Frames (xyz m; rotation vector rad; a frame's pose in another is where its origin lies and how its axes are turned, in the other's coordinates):
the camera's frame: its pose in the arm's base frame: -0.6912 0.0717 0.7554 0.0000 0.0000 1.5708
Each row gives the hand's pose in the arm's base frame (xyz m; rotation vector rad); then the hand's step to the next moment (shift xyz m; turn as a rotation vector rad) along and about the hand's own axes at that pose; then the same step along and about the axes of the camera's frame.
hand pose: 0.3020 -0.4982 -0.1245 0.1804 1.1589 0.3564
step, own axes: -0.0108 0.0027 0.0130 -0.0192 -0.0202 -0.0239
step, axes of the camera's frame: -0.0009 -0.0076 0.0153 -0.0268 0.0250 0.0006
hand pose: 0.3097 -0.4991 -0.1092 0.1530 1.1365 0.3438
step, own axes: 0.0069 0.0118 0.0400 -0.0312 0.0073 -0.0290
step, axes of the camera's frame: 0.0156 -0.0366 0.0142 -0.0055 0.0394 0.0169
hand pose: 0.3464 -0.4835 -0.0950 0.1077 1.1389 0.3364
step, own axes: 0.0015 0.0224 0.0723 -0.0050 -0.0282 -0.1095
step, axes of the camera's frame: 0.0279 -0.0612 0.0347 -0.0376 0.0950 -0.0487
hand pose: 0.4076 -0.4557 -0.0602 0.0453 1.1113 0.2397
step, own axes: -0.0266 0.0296 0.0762 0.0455 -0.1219 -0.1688
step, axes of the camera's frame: 0.0295 -0.0517 0.0620 -0.1230 0.1108 -0.1343
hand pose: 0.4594 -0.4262 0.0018 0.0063 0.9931 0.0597
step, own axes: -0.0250 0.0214 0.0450 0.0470 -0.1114 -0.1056
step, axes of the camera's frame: 0.0210 -0.0231 0.0462 -0.1110 0.0575 -0.1007
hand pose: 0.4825 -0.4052 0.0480 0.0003 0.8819 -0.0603
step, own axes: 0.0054 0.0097 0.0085 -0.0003 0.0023 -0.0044
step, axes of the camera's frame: 0.0092 -0.0105 0.0010 0.0024 0.0035 -0.0026
